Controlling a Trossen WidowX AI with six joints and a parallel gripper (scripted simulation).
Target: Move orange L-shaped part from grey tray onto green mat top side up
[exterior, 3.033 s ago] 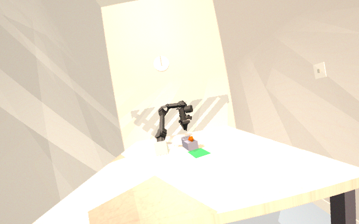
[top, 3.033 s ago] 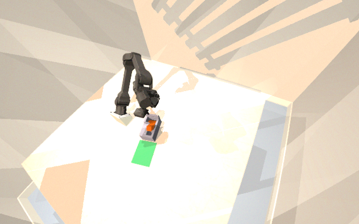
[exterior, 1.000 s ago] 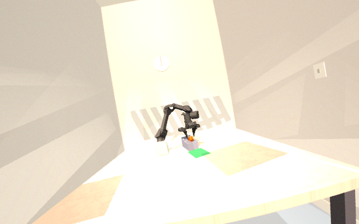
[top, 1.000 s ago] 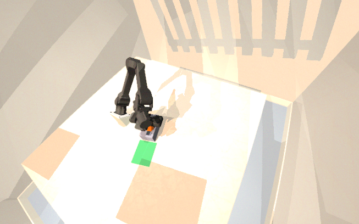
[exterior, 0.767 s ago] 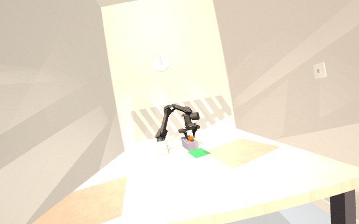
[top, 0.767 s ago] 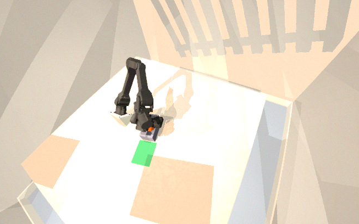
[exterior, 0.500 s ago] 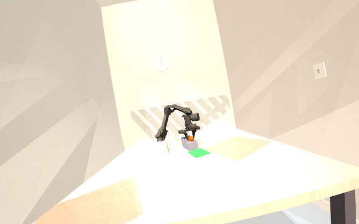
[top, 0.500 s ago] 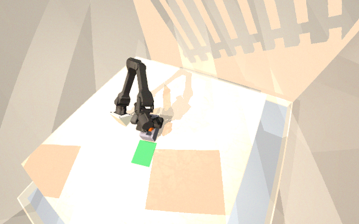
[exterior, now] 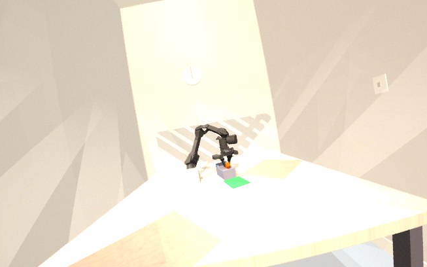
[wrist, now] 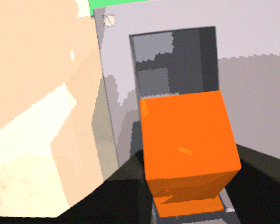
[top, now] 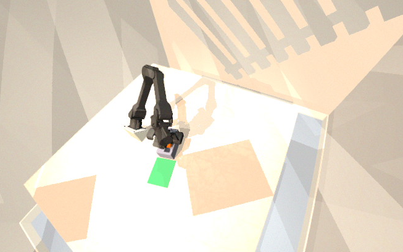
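Now: the green mat 14 cm to the right of my gripper tip, 8 cm below it and 1 cm ahead of it. Also, from my gripper tip: orange L-shaped part: 3 cm to the left, 3 cm below, 2 cm behind.
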